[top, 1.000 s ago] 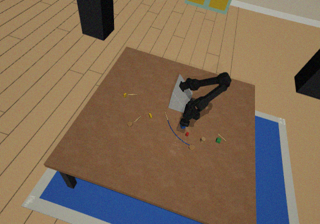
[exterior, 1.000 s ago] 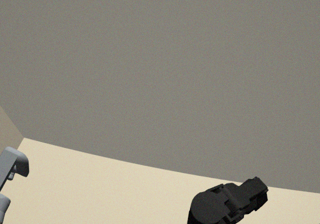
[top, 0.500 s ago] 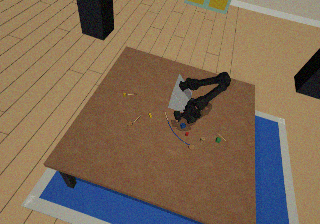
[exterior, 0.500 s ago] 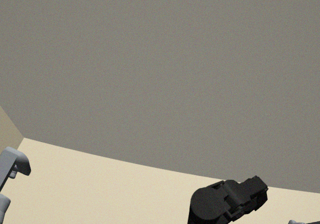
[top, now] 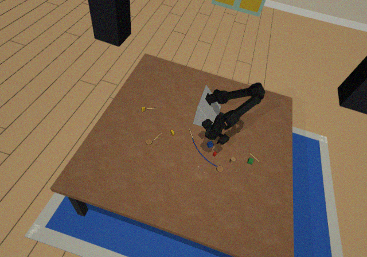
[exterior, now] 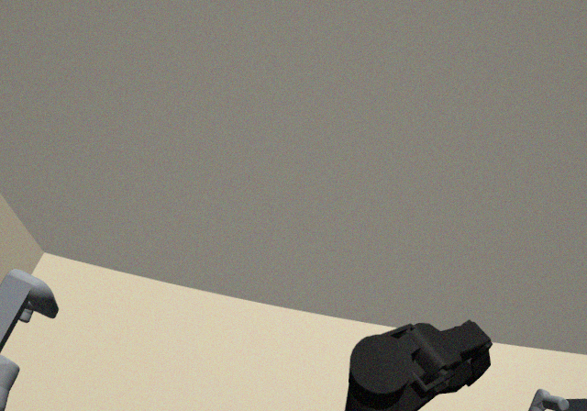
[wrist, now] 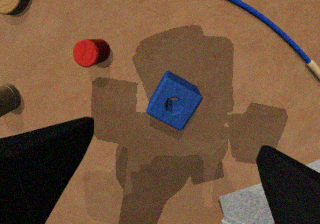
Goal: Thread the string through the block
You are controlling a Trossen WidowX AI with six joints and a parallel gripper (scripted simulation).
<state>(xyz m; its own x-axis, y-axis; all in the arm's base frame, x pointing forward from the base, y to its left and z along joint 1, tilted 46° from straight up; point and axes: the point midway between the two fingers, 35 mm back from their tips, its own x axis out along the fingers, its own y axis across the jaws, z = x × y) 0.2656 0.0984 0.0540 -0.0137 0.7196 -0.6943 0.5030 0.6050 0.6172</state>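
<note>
The blue cube lies 6 cm below my gripper tip. The rest, counted from my gripper tip: wooden cylinder: 6 cm ahead, 17 cm to the left, 6 cm below; then red peg: 6 cm ahead, 5 cm to the left, 6 cm below; then thin wooden stick: 3 cm behind, 14 cm to the right, 7 cm below.
</note>
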